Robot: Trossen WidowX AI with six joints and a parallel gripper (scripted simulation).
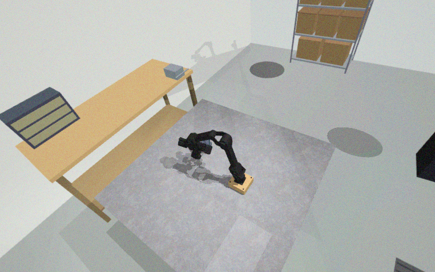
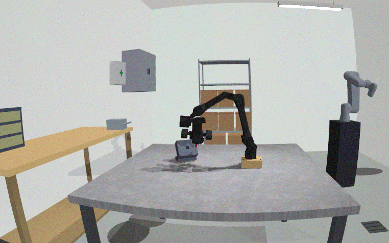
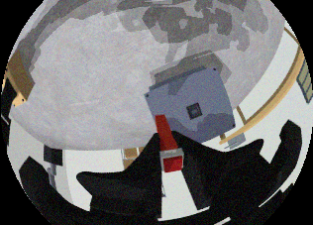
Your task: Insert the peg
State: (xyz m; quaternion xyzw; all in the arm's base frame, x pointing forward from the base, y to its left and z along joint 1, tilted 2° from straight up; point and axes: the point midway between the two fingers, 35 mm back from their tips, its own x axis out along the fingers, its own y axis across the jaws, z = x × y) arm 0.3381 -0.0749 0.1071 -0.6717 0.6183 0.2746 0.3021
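The sloped panel lies 70 mm ahead of my gripper tip, 60 mm to the right of it and 50 mm below it. From my gripper tip the other things lie so: red peg (10 mm to the left, 10 mm above).
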